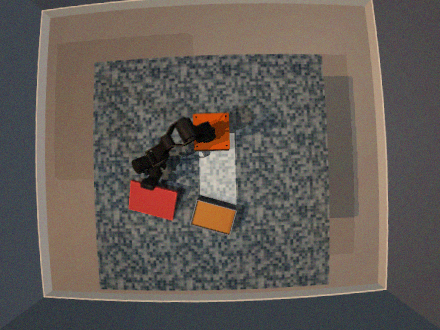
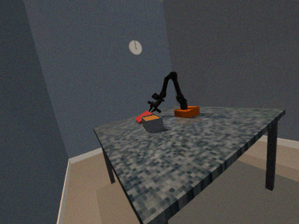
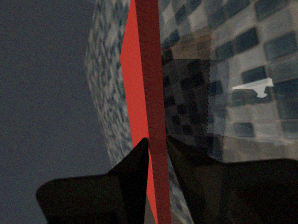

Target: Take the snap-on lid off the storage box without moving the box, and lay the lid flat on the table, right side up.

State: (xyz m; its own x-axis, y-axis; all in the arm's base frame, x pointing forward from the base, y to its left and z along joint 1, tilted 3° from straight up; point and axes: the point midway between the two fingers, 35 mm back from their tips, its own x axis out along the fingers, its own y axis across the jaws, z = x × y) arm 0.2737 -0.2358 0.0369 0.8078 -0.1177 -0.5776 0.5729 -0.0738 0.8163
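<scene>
Right now the lid is 80 mm ahead of my gripper tip, 30 mm below it and 10 mm to the right of it. Round my gripper tip: storage box 320 mm to the left, 110 mm ahead, 20 mm below.
</scene>
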